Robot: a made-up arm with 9 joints. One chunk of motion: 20 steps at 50 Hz.
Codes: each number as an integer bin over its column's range. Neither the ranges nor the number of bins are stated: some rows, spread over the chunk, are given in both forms.
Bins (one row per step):
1: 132 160 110 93 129 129 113 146 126
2: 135 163 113 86 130 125 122 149 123
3: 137 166 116 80 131 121 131 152 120
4: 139 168 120 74 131 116 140 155 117
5: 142 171 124 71 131 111 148 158 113
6: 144 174 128 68 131 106 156 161 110
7: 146 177 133 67 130 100 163 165 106
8: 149 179 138 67 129 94 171 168 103
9: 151 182 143 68 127 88 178 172 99
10: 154 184 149 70 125 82 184 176 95
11: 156 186 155 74 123 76 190 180 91
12: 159 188 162 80 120 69 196 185 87
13: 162 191 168 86 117 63 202 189 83
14: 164 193 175 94 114 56 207 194 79
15: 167 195 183 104 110 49 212 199 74
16: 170 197 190 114 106 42 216 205 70
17: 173 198 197 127 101 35 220 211 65
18: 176 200 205 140 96 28 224 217 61
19: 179 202 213 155 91 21 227 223 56
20: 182 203 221 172 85 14 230 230 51
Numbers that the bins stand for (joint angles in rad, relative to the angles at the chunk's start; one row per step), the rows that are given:
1: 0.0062 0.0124 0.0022 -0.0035 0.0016 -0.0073 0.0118 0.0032 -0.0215
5: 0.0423 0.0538 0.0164 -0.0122 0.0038 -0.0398 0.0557 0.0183 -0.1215
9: 0.0748 0.0952 0.0358 -0.0133 -0.0005 -0.0813 0.0934 0.0358 -0.2291
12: 0.1036 0.1178 0.0552 -0.0086 -0.0082 -0.1155 0.1160 0.0522 -0.3213
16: 0.1433 0.1516 0.0837 0.0047 -0.0236 -0.1642 0.1411 0.0773 -0.4520
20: 0.1866 0.1742 0.1153 0.0275 -0.0467 -0.2147 0.1586 0.1086 -0.5980
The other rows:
2: 0.0171 0.0236 0.0052 -0.0063 0.0027 -0.0145 0.0231 0.0070 -0.0446
3: 0.0243 0.0349 0.0083 -0.0086 0.0038 -0.0217 0.0344 0.0107 -0.0676
4: 0.0315 0.0425 0.0124 -0.0110 0.0038 -0.0307 0.0457 0.0145 -0.0907
6: 0.0495 0.0651 0.0205 -0.0133 0.0038 -0.0488 0.0658 0.0220 -0.1445
7: 0.0567 0.0764 0.0256 -0.0137 0.0027 -0.0596 0.0745 0.0271 -0.1753
8: 0.0676 0.0839 0.0307 -0.0137 0.0016 -0.0704 0.0846 0.0308 -0.1983
10: 0.0856 0.1027 0.0419 -0.0125 -0.0027 -0.0921 0.1009 0.0409 -0.2598
11: 0.0928 0.1102 0.0480 -0.0110 -0.0049 -0.1029 0.1084 0.0459 -0.2905
13: 0.1145 0.1291 0.0613 -0.0063 -0.0115 -0.1264 0.1235 0.0572 -0.3520
14: 0.1217 0.1366 0.0684 -0.0031 -0.0148 -0.1390 0.1298 0.0635 -0.3828
15: 0.1325 0.1441 0.0766 0.0008 -0.0192 -0.1516 0.1360 0.0697 -0.4212
17: 0.1542 0.1554 0.0909 0.0098 -0.0291 -0.1769 0.1461 0.0848 -0.4904
18: 0.1650 0.1629 0.0990 0.0149 -0.0346 -0.1895 0.1511 0.0923 -0.5211
19: 0.1758 0.1705 0.1072 0.0208 -0.0401 -0.2021 0.1549 0.0998 -0.5596

